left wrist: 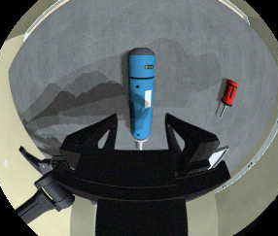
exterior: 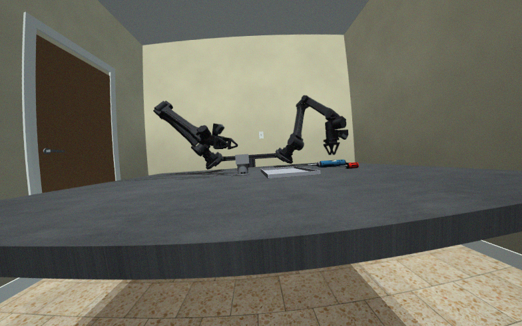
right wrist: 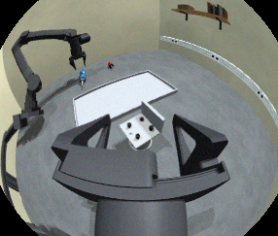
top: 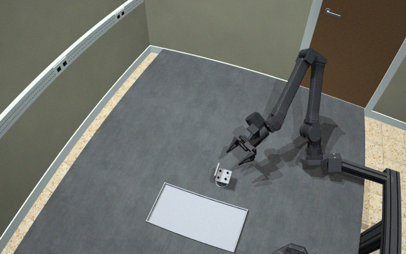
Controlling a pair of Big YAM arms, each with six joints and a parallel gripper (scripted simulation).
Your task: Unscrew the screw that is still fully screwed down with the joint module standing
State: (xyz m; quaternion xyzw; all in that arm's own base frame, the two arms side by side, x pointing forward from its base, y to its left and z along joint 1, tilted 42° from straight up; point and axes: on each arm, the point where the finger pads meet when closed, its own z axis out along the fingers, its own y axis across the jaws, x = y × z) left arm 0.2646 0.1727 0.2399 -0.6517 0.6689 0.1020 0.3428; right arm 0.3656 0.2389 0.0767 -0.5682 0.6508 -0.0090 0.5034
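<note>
Now: right hand 90 mm above the grey bracket, 50 mm to the right of it and 30 mm short of it. Round my right hand: flat white tray 270 mm to the left, 160 mm below, 70 mm ahead; then red-handled screwdriver 600 mm to the left, 150 mm below, 130 mm ahead.
</note>
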